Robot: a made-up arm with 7 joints. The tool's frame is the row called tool. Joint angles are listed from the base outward.
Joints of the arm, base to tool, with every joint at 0 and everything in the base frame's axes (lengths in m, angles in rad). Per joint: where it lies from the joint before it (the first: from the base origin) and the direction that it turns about. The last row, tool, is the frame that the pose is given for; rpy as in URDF.
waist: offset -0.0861 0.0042 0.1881 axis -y
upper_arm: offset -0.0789 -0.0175 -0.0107 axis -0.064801 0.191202 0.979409
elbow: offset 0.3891 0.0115 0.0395 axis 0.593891 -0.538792 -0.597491
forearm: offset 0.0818 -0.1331 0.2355 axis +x
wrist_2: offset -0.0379 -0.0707 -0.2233 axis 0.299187 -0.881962 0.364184
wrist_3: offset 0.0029 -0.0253 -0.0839 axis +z
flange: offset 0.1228 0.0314 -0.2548 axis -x
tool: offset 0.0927 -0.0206 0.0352 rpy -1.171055 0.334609 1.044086
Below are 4 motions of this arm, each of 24 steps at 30 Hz.
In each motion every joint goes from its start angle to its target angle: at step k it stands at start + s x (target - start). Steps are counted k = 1, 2, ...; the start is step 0. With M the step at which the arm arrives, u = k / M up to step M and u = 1 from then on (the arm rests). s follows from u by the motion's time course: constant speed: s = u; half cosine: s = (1 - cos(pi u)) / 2; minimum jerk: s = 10 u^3 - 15 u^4 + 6 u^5.
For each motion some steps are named. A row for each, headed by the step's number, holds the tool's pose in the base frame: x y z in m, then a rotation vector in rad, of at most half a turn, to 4 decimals.
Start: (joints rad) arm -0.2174 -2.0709 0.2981 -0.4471 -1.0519 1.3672 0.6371
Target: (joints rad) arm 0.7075 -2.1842 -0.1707 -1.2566 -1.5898 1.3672 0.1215
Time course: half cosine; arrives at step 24
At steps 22, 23, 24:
22: -0.5485 0.1056 -0.2326 0.5730 0.1474 0.0756
23: -0.5495 0.1068 -0.2355 0.5860 0.1471 0.0744
24: -0.5499 0.1072 -0.2365 0.5903 0.1470 0.0740

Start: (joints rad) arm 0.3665 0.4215 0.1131 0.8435 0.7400 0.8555 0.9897
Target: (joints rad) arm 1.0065 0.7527 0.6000 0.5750 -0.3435 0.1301 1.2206
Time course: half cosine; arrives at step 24
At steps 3, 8, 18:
3: 0.2507 0.4921 0.4655 -1.8818 -1.8399 0.1336
8: 0.2392 0.5170 0.4479 -1.9315 -1.7467 0.3200
18: 0.2585 0.5387 0.3445 -2.2408 -1.2102 0.7574

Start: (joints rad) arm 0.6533 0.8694 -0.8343 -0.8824 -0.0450 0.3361 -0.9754
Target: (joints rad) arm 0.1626 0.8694 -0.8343 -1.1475 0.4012 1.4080 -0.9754
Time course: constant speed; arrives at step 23
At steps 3, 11, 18, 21, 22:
3: 0.6481 0.3721 0.5123 1.6492 -0.0713 -2.5078
11: 0.6597 0.3548 0.3512 1.0065 -0.4432 -2.4860
18: 0.6526 0.3256 0.2454 0.5096 -0.6858 -2.2772
21: 0.6503 0.3124 0.2102 0.3244 -0.7659 -2.1463
22: 0.6500 0.3082 0.1995 0.2669 -0.7895 -2.0982

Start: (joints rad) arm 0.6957 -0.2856 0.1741 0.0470 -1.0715 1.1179 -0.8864
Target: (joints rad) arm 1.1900 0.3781 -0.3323 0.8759 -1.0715 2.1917 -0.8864
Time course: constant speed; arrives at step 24
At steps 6, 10, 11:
6: 0.1879 0.0197 0.1465 0.2060 -1.0431 1.6688
10: 0.1179 0.1000 0.1724 0.3305 -1.0441 2.0134
11: 0.0975 0.1164 0.1763 0.3660 -1.0357 2.0968

